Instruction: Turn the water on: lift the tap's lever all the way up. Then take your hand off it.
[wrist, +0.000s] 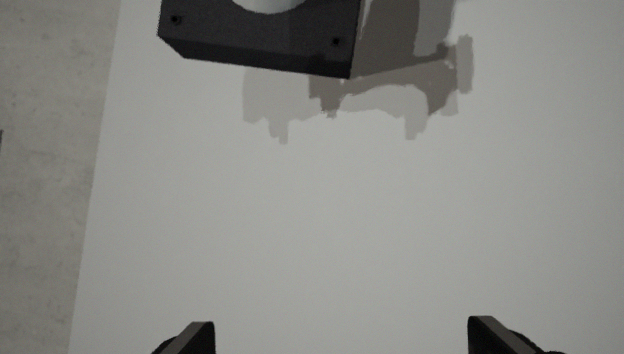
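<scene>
The tap and its lever do not show recognizably in the wrist view. My gripper is open, with its two dark fingertips far apart at the bottom edge of the view and nothing between them. How far the gripper is from the tap cannot be told from this view.
A dark block with two small screw holes stands at the top, and part of a pale round thing shows on it. Shadows fall beside it on the pale table top. Grey floor lies beyond the table's left edge.
</scene>
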